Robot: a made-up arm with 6 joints.
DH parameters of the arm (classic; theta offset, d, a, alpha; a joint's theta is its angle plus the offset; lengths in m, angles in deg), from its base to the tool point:
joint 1: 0 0.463 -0.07 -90
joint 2: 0 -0.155 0.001 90
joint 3: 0 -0.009 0.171 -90
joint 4: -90 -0.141 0.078 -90
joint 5: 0 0.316 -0.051 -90
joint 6: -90 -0.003 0.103 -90
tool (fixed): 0 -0.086 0 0
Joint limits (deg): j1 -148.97..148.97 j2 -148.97..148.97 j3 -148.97..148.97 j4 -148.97..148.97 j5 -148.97..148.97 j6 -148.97..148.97
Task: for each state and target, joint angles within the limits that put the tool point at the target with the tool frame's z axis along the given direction. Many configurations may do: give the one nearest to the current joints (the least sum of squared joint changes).
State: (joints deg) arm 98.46 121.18 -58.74 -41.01 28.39 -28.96
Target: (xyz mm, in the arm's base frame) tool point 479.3 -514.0 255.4 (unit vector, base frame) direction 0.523 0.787 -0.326
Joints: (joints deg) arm 52.54 132.16 -62.16 -25.76 18.77 -10.60
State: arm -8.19 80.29 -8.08 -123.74 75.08 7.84
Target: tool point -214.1 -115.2 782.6 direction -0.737 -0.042 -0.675
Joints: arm -49.21 47.64 -6.30 -141.61 50.86 43.75
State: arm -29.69 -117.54 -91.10 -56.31 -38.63 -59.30
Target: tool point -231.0 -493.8 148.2 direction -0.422 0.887 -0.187
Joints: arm 7.67 -129.13 -68.51 -90.43 -24.26 -20.92
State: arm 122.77 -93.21 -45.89 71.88 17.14 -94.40
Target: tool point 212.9 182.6 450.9 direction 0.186 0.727 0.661
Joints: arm 80.02 -124.57 -62.56 117.12 -8.33 -56.50
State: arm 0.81 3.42 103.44 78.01 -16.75 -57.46
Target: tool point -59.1 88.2 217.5 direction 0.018 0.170 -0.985
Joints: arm 0.88 -13.24 143.59 70.72 -12.30 -93.93
